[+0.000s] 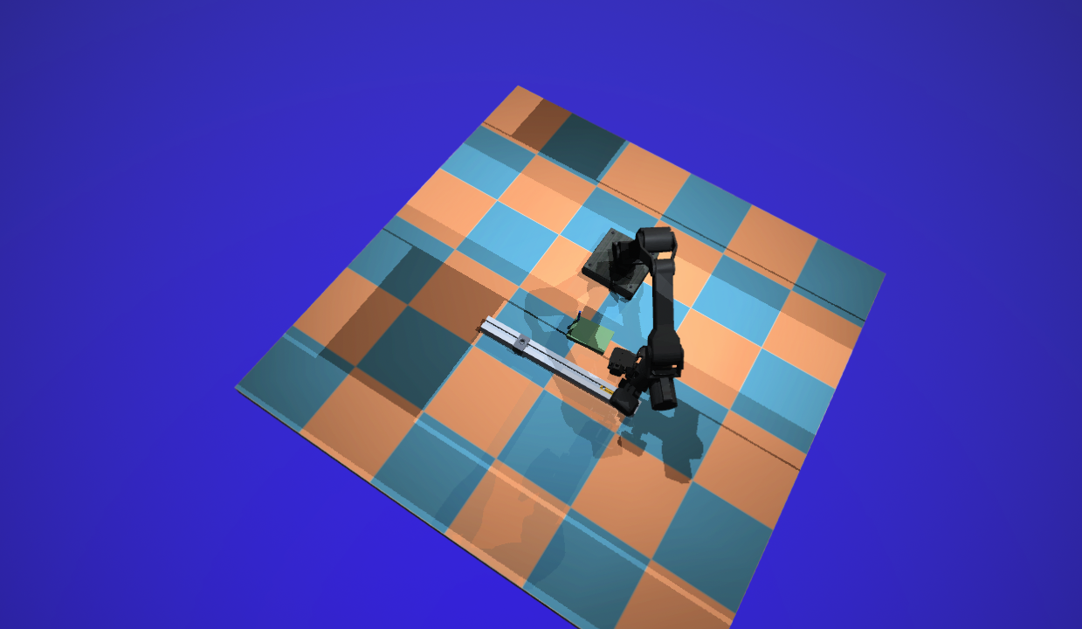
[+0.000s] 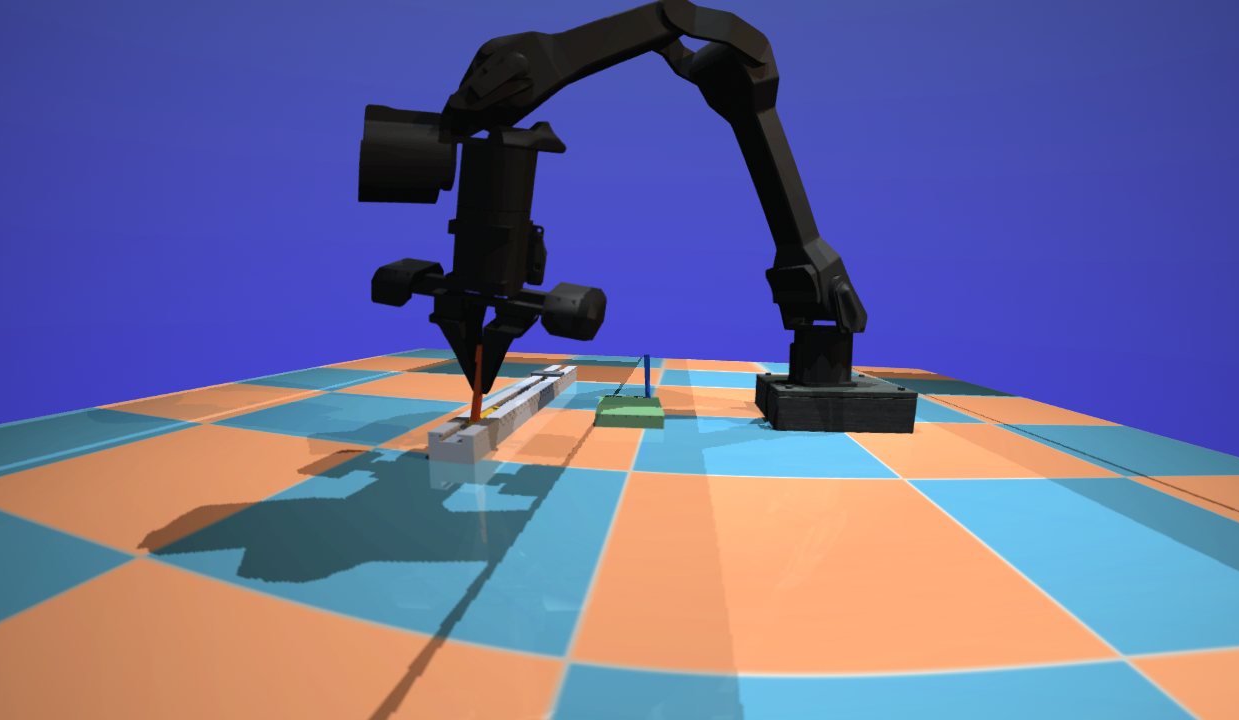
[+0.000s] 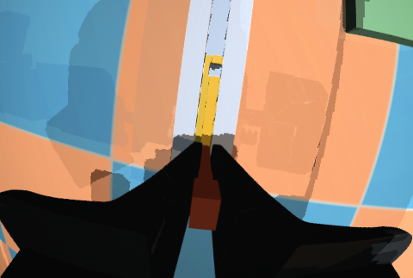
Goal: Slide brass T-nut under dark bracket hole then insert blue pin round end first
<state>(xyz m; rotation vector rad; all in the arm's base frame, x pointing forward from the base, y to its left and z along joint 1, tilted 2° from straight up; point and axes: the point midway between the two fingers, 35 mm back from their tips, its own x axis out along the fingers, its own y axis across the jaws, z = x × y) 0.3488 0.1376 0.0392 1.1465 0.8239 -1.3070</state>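
Right now my gripper tip is 20 mm to the left of the brass T-nut. From my gripper tip the other things lie so: green tray (160 mm to the right, 140 mm behind, 40 mm below); then blue pin (180 mm to the right, 150 mm behind, 20 mm below).
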